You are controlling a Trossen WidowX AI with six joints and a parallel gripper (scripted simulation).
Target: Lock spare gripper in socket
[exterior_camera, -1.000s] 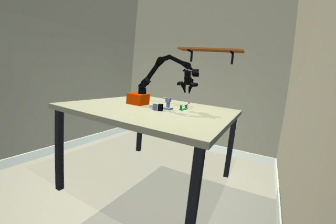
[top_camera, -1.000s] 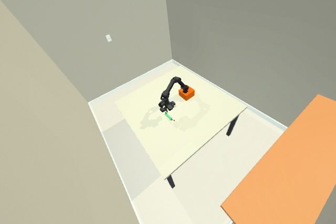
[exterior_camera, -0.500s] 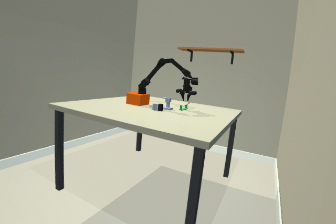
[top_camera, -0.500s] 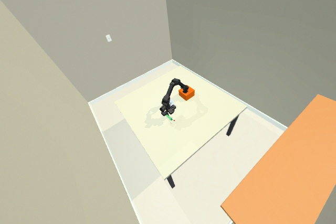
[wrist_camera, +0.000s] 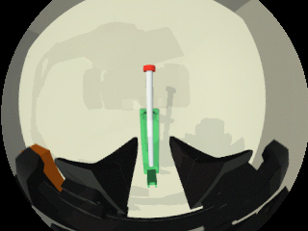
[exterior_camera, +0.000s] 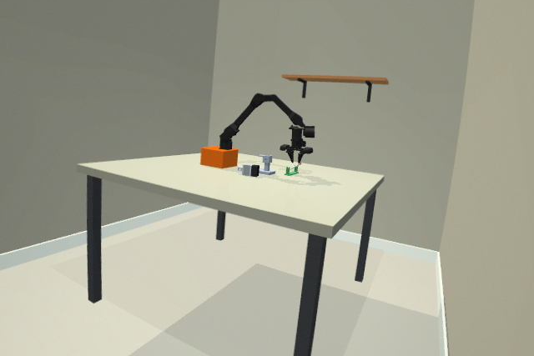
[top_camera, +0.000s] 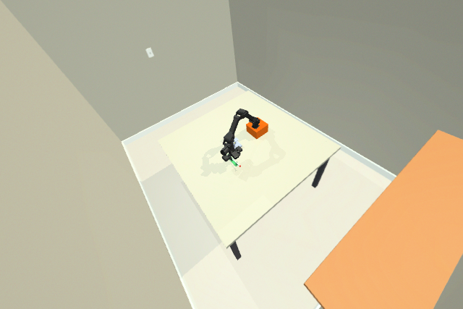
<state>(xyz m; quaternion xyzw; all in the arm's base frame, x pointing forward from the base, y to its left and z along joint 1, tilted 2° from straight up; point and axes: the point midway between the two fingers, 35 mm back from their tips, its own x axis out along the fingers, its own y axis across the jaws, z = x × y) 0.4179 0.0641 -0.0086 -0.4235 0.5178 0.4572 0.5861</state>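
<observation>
Now: gripper tip 250 mm to the left of the spare gripper, 210 mm past it and 30 mm above it. From my gripper tip the other things lie so: grey mount: 150 mm behind, 120 mm to the right, 10 mm below.
</observation>
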